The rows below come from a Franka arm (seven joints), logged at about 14 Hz.
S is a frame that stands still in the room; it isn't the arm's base.
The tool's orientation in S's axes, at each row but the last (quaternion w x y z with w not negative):
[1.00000 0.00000 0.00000 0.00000]
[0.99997 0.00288 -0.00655 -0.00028]
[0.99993 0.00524 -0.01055 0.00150]
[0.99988 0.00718 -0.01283 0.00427]
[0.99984 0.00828 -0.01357 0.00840]
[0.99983 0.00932 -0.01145 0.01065]
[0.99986 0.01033 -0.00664 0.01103]
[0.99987 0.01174 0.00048 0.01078]
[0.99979 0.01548 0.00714 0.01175]
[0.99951 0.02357 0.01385 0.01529]
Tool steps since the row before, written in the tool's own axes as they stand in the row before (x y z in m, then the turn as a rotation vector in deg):
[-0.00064 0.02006 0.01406 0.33 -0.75 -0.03]
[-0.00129 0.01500 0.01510 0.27 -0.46 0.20]
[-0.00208 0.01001 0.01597 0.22 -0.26 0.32]
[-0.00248 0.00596 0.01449 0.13 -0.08 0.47]
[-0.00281 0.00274 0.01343 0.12 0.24 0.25]
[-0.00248 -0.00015 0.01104 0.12 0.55 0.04]
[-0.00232 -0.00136 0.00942 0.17 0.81 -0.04]
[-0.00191 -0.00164 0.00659 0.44 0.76 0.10]
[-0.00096 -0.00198 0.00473 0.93 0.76 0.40]
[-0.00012 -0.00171 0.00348 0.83 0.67 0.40]
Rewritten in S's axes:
[-0.00064 0.02006 0.01406 0.33 -0.75 -0.03]
[-0.00148 0.01491 0.01517 0.27 -0.46 0.20]
[-0.00245 0.00984 0.01603 0.21 -0.26 0.32]
[-0.00290 0.00573 0.01450 0.12 -0.09 0.47]
[-0.00322 0.00247 0.01339 0.11 0.24 0.26]
[-0.00273 -0.00041 0.01098 0.11 0.55 0.05]
[-0.00241 -0.00161 0.00936 0.15 0.81 -0.02]
[-0.00187 -0.00184 0.00655 0.42 0.77 0.12]
[-0.00084 -0.00215 0.00468 0.92 0.77 0.41]
[0.00003 -0.00187 0.00340 0.82 0.68 0.41]

